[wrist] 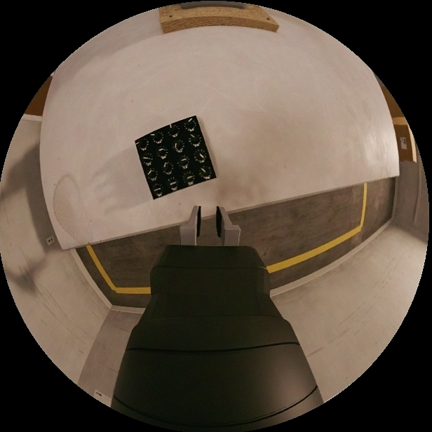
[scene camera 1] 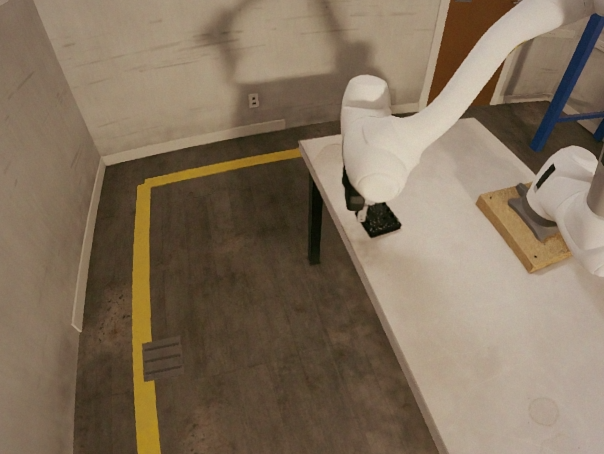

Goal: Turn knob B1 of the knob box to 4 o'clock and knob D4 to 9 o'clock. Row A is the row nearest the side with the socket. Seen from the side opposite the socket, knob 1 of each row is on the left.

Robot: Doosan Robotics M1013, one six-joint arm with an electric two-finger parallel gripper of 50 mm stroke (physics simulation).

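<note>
The black knob box lies flat on the white table near its edge. Its top shows four rows of four dark knobs with white marks in the wrist view. The socket does not show clearly, so I cannot tell which knobs are B1 and D4, and the pointer angles are too small to read surely. My gripper is open, its two grey fingers parted with a gap and nothing between them. In the wrist view the fingertips are below the box's lower right side, apart from it, above the table edge.
The white table carries a wooden board under the arm's base. The table's long edge runs close by the box. A blue frame stands behind the table. A yellow line marks the floor.
</note>
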